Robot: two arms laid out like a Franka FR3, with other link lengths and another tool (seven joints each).
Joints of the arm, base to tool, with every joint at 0 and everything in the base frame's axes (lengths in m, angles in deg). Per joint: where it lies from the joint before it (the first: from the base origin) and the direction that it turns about. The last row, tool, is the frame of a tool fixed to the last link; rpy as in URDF.
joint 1: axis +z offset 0 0 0.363
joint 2: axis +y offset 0 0 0
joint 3: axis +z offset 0 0 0.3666
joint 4: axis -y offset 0.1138 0 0
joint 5: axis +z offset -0.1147 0 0.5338
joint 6: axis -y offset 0 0 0
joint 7: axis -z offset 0.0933 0 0
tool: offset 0.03 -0.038 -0.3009 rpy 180 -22.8 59.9
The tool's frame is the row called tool.
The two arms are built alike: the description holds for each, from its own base.
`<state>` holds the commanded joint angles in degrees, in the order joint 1, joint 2, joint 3, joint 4, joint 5, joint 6, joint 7, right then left.
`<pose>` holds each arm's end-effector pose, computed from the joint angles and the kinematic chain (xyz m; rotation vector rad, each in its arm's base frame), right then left.
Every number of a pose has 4 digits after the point. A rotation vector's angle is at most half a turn.
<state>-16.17 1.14 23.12 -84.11 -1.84 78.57 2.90 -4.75 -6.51 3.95 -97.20 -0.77 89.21 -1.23</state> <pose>0.7295 0.0371 0.5750 -2.4656 -1.5038 -0.3266 0.7223 -0.0504 0.5451 -2.5197 -1.4592 -0.4577</pose>
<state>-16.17 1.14 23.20 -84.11 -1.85 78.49 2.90 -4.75 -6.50 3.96 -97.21 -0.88 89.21 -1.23</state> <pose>0.7290 0.0380 0.5749 -2.4645 -1.5050 -0.3244 0.7223 -0.0509 0.5449 -2.5209 -1.4605 -0.4560</pose>
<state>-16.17 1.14 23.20 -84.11 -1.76 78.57 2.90 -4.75 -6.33 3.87 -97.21 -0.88 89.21 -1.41</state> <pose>0.7294 0.0386 0.5749 -2.4633 -1.5047 -0.3270 0.7229 -0.0520 0.5427 -2.5188 -1.4610 -0.4521</pose>
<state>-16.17 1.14 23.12 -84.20 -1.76 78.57 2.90 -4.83 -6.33 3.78 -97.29 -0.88 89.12 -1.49</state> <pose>0.7292 0.0376 0.5740 -2.4643 -1.5026 -0.3251 0.7221 -0.0541 0.5417 -2.5195 -1.4578 -0.4486</pose>
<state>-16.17 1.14 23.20 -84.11 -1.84 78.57 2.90 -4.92 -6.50 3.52 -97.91 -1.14 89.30 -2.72</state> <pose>0.7294 0.0382 0.5750 -2.4645 -1.5054 -0.3263 0.7207 -0.0592 0.5373 -2.5083 -1.4764 -0.4369</pose>
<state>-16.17 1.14 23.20 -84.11 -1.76 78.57 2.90 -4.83 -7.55 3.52 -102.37 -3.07 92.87 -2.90</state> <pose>0.7294 0.0386 0.5749 -2.4633 -1.5047 -0.3270 0.7199 -0.0678 0.5084 -2.5275 -1.5076 -0.4157</pose>
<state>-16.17 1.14 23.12 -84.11 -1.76 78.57 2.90 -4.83 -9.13 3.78 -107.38 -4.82 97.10 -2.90</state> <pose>0.7294 0.0376 0.5749 -2.4644 -1.5031 -0.3272 0.7174 -0.0726 0.4810 -2.5430 -1.5467 -0.4099</pose>
